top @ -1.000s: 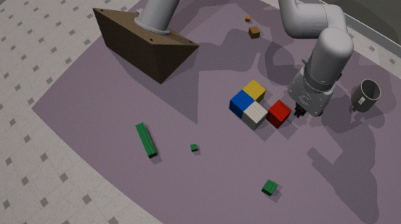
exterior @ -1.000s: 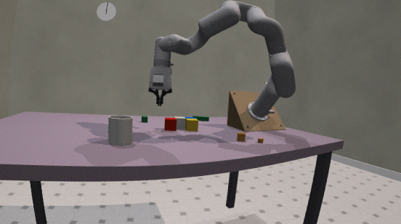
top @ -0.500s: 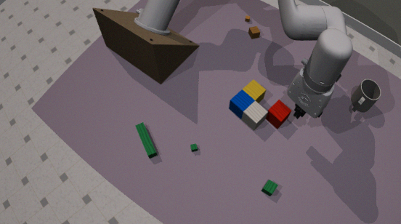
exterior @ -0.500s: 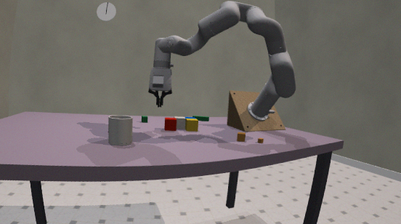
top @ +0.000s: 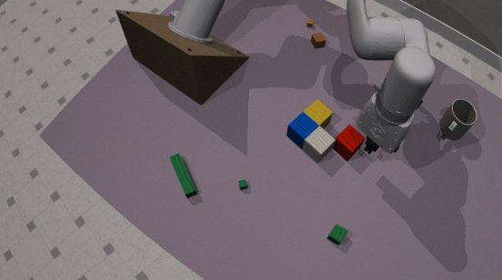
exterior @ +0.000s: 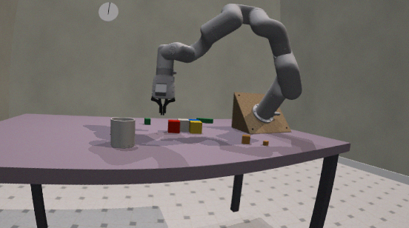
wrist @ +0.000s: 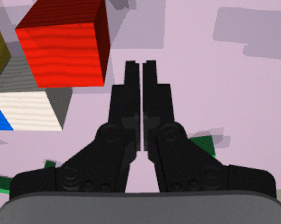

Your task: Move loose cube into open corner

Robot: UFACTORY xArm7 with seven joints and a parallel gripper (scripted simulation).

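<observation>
Right now the red cube is 7 cm below my hand and 5 cm behind it. Also, from my hand: green bar (30 cm to the right, 28 cm behind, 8 cm below); white cube (10 cm behind, 7 cm below, 5 cm to the right).
</observation>
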